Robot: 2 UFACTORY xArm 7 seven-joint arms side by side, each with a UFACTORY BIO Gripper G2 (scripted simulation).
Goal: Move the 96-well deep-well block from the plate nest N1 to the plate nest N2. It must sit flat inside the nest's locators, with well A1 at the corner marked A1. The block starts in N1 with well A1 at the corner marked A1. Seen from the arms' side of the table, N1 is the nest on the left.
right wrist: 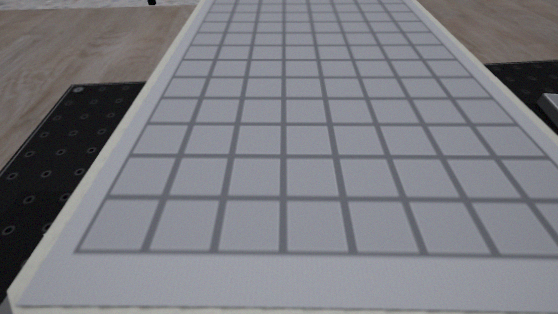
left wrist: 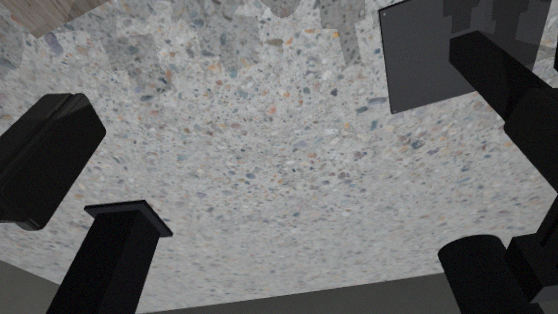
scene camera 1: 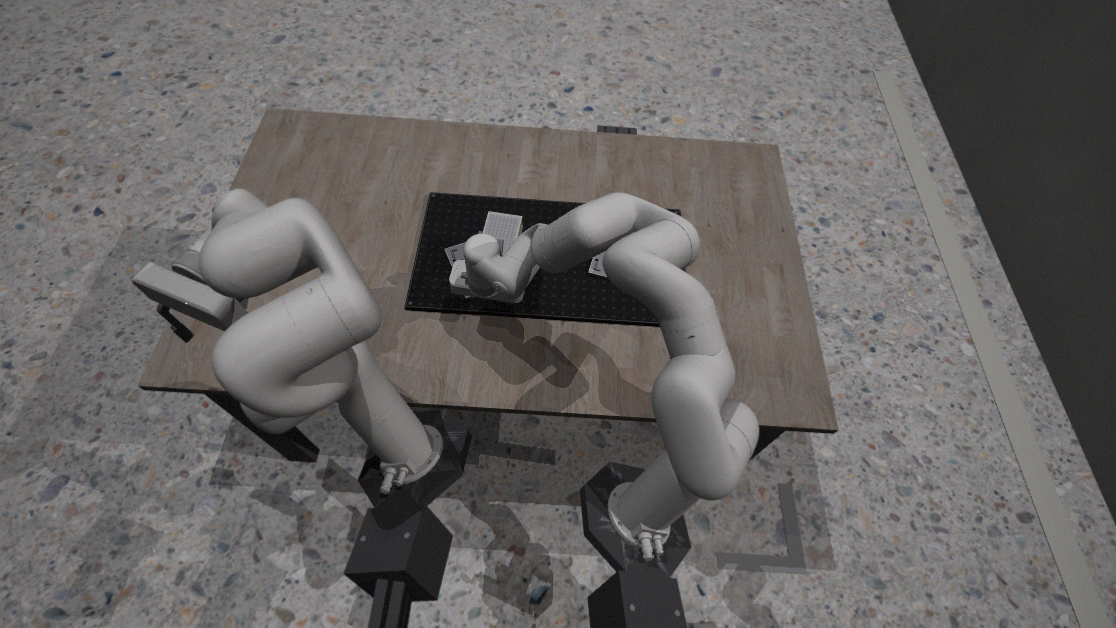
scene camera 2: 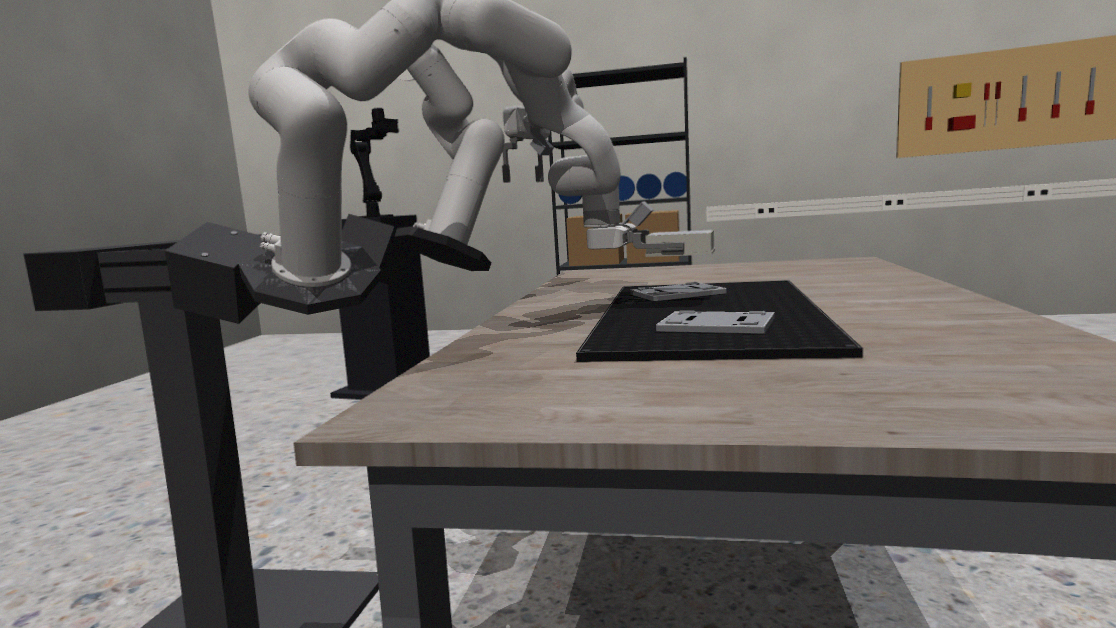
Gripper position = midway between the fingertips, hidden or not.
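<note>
Scene camera 2 gives me both my left gripper (scene camera 2: 523, 182) and my right gripper (scene camera 2: 686, 244), together with a pale deep-well block (scene camera 2: 695, 242) and a nest N1 (scene camera 2: 682, 288). In scene camera 1 I see my right gripper (scene camera 1: 501, 236) and the block (scene camera 1: 507, 227). The right wrist view has the block (right wrist: 267, 156) too, while in the left wrist view the block is out of frame.
</note>
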